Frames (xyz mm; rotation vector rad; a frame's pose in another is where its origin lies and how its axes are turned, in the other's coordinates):
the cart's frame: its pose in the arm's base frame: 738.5 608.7 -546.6 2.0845 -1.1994 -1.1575
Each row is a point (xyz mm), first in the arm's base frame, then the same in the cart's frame.
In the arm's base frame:
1: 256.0 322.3 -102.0
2: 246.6 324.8 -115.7
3: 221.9 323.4 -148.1
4: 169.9 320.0 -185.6
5: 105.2 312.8 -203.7
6: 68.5 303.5 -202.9
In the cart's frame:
1: -73.9 692.4 166.2
2: -72.6 685.6 181.5
3: -63.7 674.4 219.6
4: -58.1 673.2 283.6
5: -61.0 693.9 347.8
6: -63.0 716.3 378.3

